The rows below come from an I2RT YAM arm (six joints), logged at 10 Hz.
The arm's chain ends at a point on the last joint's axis. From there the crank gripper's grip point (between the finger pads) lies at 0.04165 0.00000 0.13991 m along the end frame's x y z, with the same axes.
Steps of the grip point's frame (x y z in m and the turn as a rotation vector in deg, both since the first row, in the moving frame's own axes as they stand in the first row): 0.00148 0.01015 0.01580 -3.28 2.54 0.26; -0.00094 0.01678 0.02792 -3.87 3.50 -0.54; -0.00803 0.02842 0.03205 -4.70 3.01 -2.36; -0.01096 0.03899 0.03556 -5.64 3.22 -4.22; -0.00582 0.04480 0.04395 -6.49 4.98 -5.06; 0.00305 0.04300 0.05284 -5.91 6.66 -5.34; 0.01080 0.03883 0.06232 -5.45 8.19 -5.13; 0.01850 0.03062 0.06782 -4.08 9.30 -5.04; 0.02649 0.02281 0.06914 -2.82 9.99 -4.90
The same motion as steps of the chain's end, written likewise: -0.00466 0.00200 0.01802 -3.28 2.54 0.26; -0.00944 0.00786 0.03103 -3.87 3.50 -0.54; -0.01551 0.01892 0.03483 -4.70 3.01 -2.36; -0.01913 0.02872 0.03864 -5.64 3.22 -4.22; -0.01830 0.03343 0.04877 -6.49 4.98 -5.06; -0.01333 0.03351 0.05914 -5.91 6.66 -5.34; -0.00908 0.03049 0.07012 -5.45 8.19 -5.13; -0.00379 0.02560 0.07660 -4.08 9.30 -5.04; 0.00275 0.02073 0.07855 -2.82 9.99 -4.90
